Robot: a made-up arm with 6 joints. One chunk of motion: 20 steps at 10 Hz.
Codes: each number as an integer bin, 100 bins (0 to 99) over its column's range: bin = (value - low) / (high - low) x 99, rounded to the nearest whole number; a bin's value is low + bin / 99 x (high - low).
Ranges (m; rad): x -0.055..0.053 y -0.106..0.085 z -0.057..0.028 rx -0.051..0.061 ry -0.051..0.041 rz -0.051..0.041
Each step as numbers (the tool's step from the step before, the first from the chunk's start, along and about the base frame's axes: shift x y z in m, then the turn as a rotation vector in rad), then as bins.
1 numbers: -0.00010 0.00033 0.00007 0.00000 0.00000 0.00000
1 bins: 50 55 66 45 55 55
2 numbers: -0.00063 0.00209 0.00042 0.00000 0.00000 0.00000
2 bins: 50 56 67 45 55 55
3 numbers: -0.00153 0.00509 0.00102 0.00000 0.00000 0.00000
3 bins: 49 58 68 45 55 55
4 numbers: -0.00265 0.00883 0.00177 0.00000 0.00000 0.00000
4 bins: 48 60 68 45 55 55
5 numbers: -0.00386 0.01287 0.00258 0.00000 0.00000 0.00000
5 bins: 47 62 69 45 55 55
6 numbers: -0.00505 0.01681 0.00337 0.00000 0.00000 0.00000
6 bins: 46 64 70 45 55 55
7 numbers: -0.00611 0.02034 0.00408 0.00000 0.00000 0.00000
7 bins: 45 65 71 45 55 55
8 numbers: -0.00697 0.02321 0.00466 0.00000 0.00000 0.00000
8 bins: 44 67 72 45 55 55
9 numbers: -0.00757 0.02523 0.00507 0.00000 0.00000 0.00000
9 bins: 43 68 72 45 55 55
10 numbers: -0.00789 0.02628 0.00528 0.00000 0.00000 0.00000
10 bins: 43 69 73 45 55 55
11 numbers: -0.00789 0.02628 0.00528 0.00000 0.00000 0.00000
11 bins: 43 69 73 45 55 55
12 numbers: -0.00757 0.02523 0.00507 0.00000 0.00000 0.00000
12 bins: 43 68 72 45 55 55
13 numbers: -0.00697 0.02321 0.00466 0.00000 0.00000 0.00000
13 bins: 44 67 72 45 55 55
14 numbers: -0.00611 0.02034 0.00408 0.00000 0.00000 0.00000
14 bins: 45 65 71 45 55 55
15 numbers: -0.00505 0.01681 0.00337 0.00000 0.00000 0.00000
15 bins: 46 64 70 45 55 55
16 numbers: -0.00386 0.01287 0.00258 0.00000 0.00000 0.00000
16 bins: 47 62 69 45 55 55
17 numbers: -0.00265 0.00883 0.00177 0.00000 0.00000 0.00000
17 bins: 48 60 68 45 55 55
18 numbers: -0.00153 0.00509 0.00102 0.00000 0.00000 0.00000
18 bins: 49 58 68 45 55 55
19 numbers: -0.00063 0.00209 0.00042 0.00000 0.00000 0.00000
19 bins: 50 56 67 45 55 55
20 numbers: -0.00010 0.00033 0.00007 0.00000 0.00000 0.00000
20 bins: 50 55 66 45 55 55
